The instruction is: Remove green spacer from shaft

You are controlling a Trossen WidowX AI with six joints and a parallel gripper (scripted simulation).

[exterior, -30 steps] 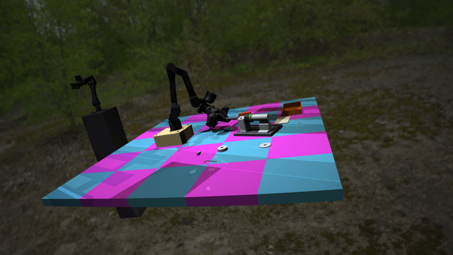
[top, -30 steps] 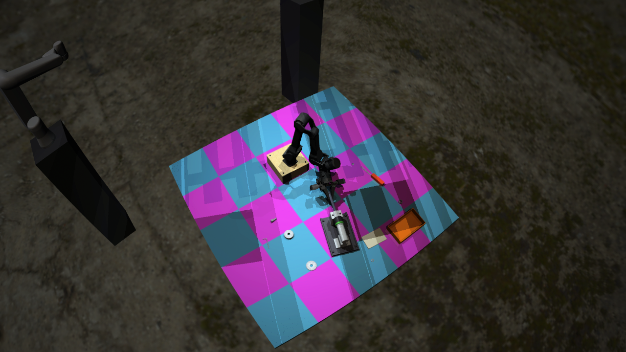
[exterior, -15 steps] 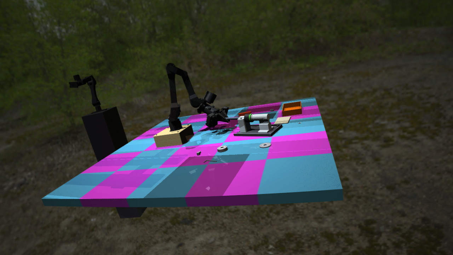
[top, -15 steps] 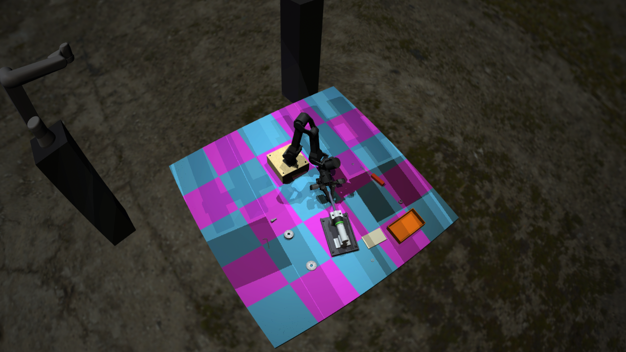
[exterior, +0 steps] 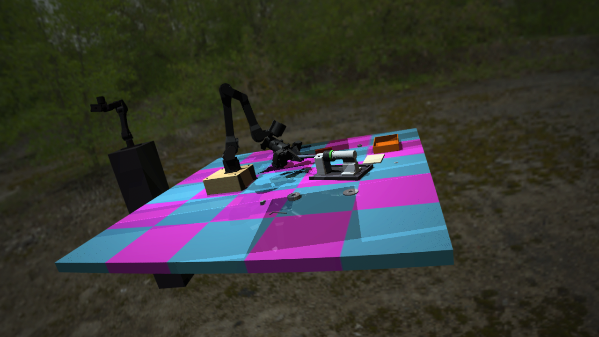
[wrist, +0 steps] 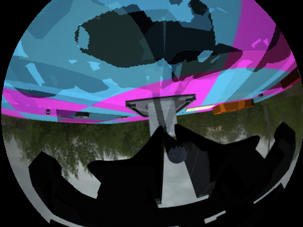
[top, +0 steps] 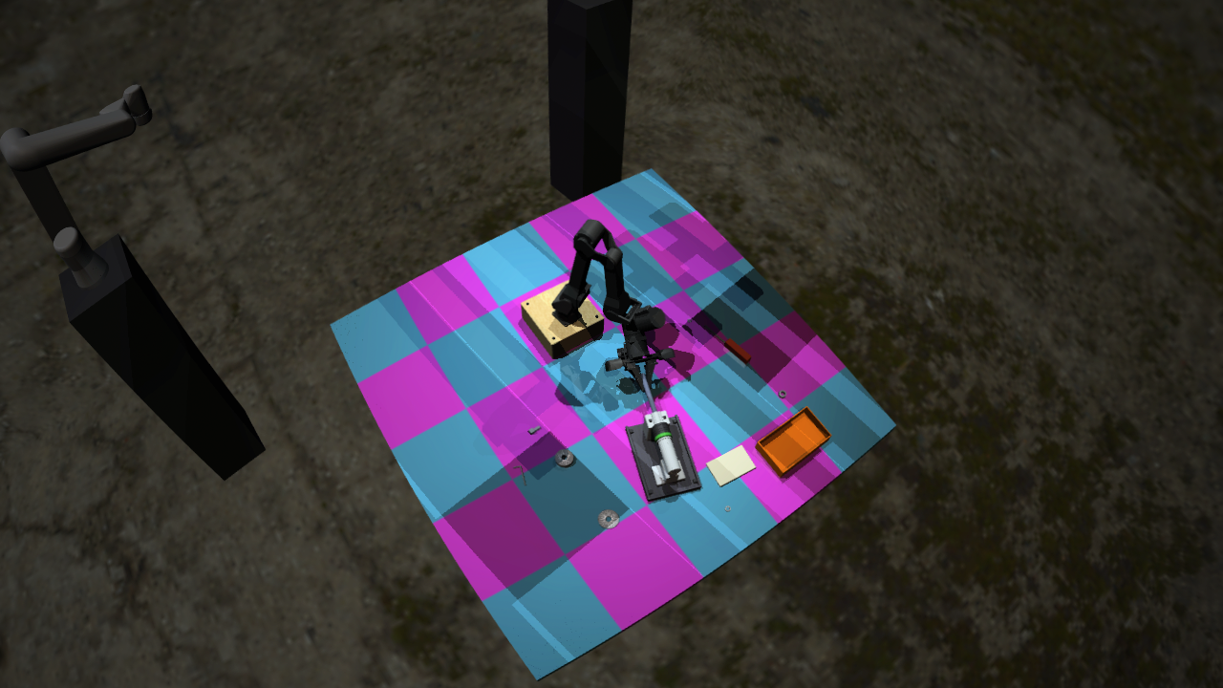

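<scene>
Right now my gripper tip is 50 mm short of the thin shaft, 30 mm to the left of it and 20 mm below it. Also, from my gripper tip: small bolt: 130 mm behind, 290 mm to the right, 60 mm below; card: 310 mm ahead, 40 mm to the left, 60 mm below; green spacer: 140 mm ahead, 70 mm to the right, 20 mm above.
</scene>
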